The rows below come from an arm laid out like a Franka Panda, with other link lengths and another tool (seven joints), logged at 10 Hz.
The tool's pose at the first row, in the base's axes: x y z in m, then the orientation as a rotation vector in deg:
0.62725, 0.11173, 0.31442, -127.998, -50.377, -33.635
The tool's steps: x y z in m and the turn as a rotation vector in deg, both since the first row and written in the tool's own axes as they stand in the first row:
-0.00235, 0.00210, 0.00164, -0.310, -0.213, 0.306
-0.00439, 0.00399, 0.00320, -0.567, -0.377, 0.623
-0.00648, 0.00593, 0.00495, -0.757, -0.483, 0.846
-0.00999, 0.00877, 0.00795, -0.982, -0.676, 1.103
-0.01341, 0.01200, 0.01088, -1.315, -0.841, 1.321
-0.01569, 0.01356, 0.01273, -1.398, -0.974, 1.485
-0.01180, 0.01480, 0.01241, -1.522, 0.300, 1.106
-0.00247, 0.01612, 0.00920, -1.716, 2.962, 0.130
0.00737, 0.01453, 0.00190, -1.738, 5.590, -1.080
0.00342, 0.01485, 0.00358, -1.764, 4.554, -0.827
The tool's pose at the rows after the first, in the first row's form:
0.62745, 0.11072, 0.31102, -128.474, -50.093, -33.440
0.62769, 0.10991, 0.30794, -128.882, -49.775, -33.261
0.62796, 0.10918, 0.30469, -129.172, -49.546, -33.150
0.62813, 0.10824, 0.29935, -129.545, -49.315, -32.949
0.62863, 0.10707, 0.29396, -129.989, -49.103, -32.856
0.62852, 0.10654, 0.29068, -130.177, -48.967, -32.683
0.63198, 0.10728, 0.29274, -129.561, -48.758, -34.298
0.63870, 0.10823, 0.30002, -128.117, -48.526, -37.700
0.64300, 0.10812, 0.31161, -126.404, -48.580, -41.041
0.64084, 0.10745, 0.30794, -127.044, -48.818, -39.853

